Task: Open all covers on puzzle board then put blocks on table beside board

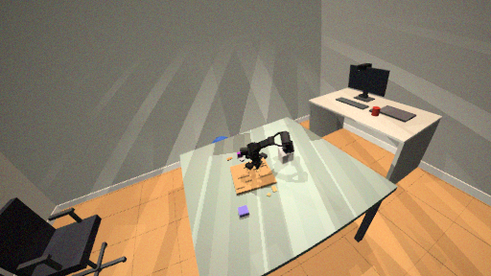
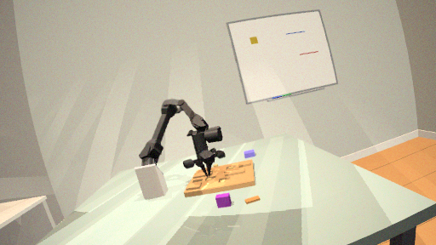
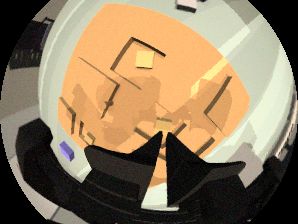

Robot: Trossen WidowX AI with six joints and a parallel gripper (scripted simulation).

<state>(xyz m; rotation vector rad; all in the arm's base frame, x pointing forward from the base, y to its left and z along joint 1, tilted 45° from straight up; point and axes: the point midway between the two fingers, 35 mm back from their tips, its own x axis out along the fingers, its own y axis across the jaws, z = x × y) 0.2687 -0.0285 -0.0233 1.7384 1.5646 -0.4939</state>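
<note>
My gripper tip is now 60 mm short of the wooden puzzle board and 10 mm above it. Also, from my gripper tip: violet block: 270 mm ahead, 250 mm to the left, 20 mm below; small yellow piece: 220 mm to the left, 30 mm below, 10 mm ahead.
</note>
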